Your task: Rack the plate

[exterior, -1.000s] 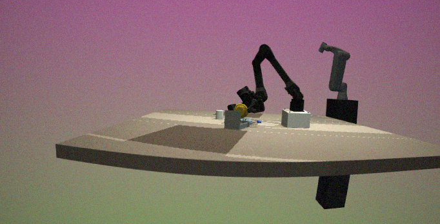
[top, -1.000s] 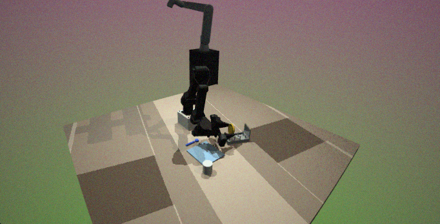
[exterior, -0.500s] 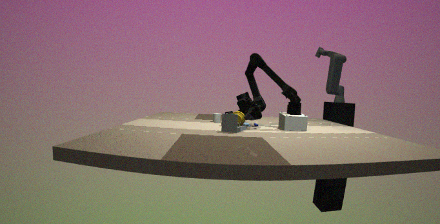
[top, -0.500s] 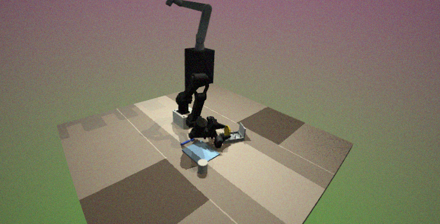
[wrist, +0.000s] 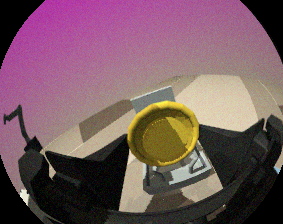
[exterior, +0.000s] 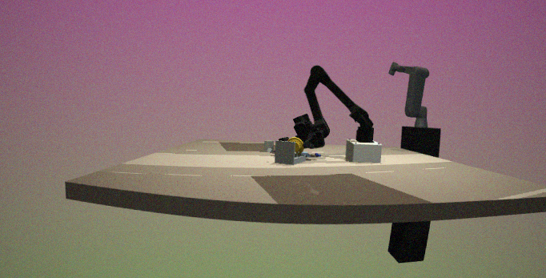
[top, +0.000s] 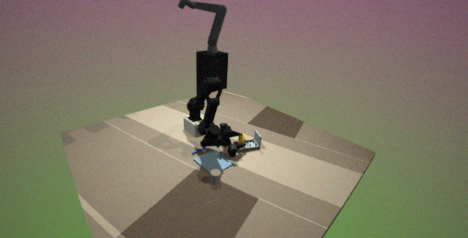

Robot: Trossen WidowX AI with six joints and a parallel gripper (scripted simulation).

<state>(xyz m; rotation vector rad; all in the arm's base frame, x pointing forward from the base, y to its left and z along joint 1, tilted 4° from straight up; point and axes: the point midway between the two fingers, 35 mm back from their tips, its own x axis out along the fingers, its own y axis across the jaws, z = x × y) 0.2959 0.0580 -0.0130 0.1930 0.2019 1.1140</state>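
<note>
The yellow plate is 1 cm to the right of my gripper tip. From my gripper tip the other things lie so: dish rack 1 cm ahead, 2 cm to the left, 3 cm below; blue utensil 13 cm behind, 19 cm to the right, 5 cm below; blue mat 1 cm behind, 20 cm to the right, 5 cm below.
</note>
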